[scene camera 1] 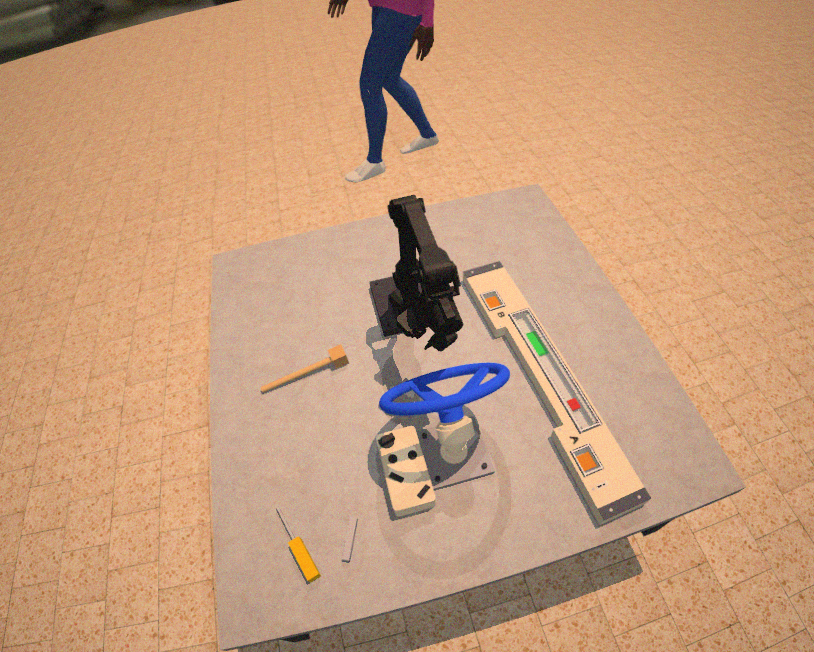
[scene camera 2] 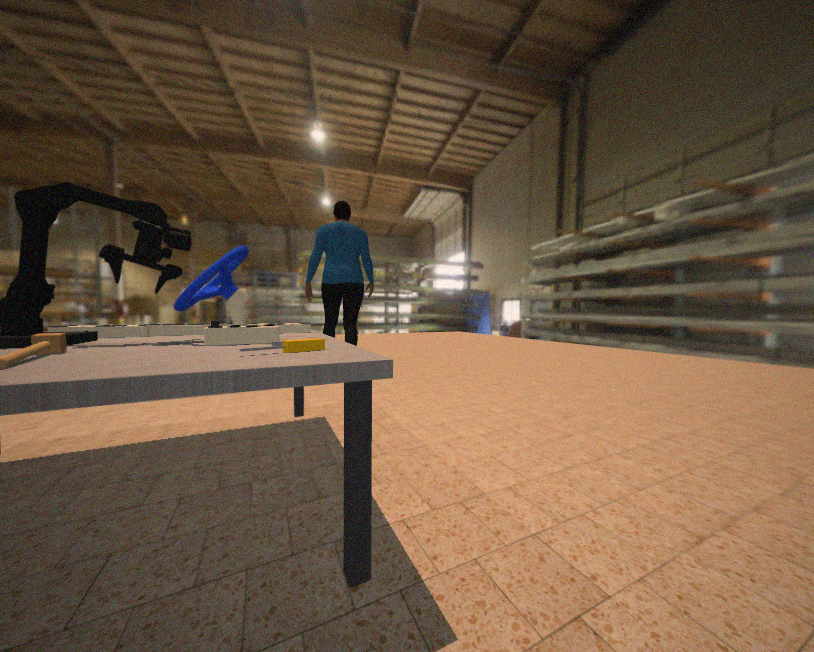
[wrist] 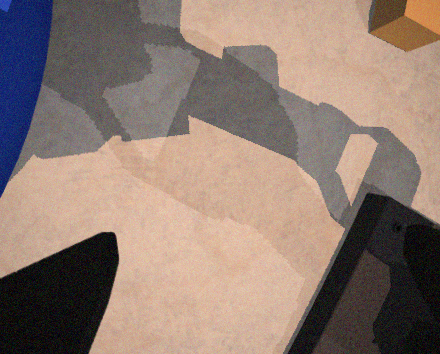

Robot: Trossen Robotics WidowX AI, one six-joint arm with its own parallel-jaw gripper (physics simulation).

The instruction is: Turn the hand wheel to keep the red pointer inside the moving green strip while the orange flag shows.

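Frame: origin at the arm's base, x ahead, y left, z up, level; metres.
Seen in the pictures: gripper, fingertip midpoint: (scene camera 2: pixel 137 288) (wrist: pixel 262 244); arm's base at its link origin: (scene camera 2: pixel 21 334).
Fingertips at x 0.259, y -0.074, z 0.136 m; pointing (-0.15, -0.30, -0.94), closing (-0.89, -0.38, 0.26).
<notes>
Pixels of each thing's top centre, then the offset from my fingertips to it. "*": a spot on its surface instead.
- long cream gauge at a spot on its surface: (scene camera 1: pixel 614 489) * dz -0.125, dx +0.515, dy +0.307 m
- green strip at a spot on its surface: (scene camera 1: pixel 536 343) * dz -0.125, dx +0.068, dy +0.338 m
- red pointer at a spot on its surface: (scene camera 1: pixel 574 404) * dz -0.125, dx +0.279, dy +0.336 m
- orange flag at a spot on its surface: (scene camera 1: pixel 492 300) * dz -0.125, dx -0.125, dy +0.294 m
- wooden mallet at its top centre: (scene camera 1: pixel 301 366) (scene camera 2: pixel 29 337) dz -0.121, dx -0.110, dy -0.304 m
- yellow-handled screwdriver at its top centre: (scene camera 1: pixel 293 539) (scene camera 2: pixel 285 341) dz -0.137, dx +0.346, dy -0.431 m
- hex key at its top centre: (scene camera 1: pixel 349 538) dz -0.150, dx +0.382, dy -0.307 m
The blue hand wheel (scene camera 1: pixel 407 408) (scene camera 2: pixel 197 290) (wrist: pixel 20 100) stands tilted on a cream hub. My gripper (scene camera 1: pixel 428 341) (scene camera 2: pixel 138 285) (wrist: pixel 262 244) is open and empty, above the table on the arm-base side of the wheel and apart from its rim. The long cream gauge (scene camera 1: pixel 614 489) lies to the right in scene camera 1. In its slot the green strip (scene camera 1: pixel 536 343) is toward the B end, and the red pointer (scene camera 1: pixel 574 404) is outside it, toward the A end. An orange flag (scene camera 1: pixel 492 300) shows in window B, and another orange flag (scene camera 1: pixel 586 460) shows in window A.
A wooden mallet (scene camera 1: pixel 337 356) (scene camera 2: pixel 57 341) (wrist: pixel 407 32) lies left of the wheel. A cream box with black knobs (scene camera 1: pixel 407 492) is beside the wheel's base. A yellow-handled screwdriver (scene camera 1: pixel 303 560) (scene camera 2: pixel 303 345) and a hex key (scene camera 1: pixel 351 541) lie near the table's front left. People stand beyond the table.
</notes>
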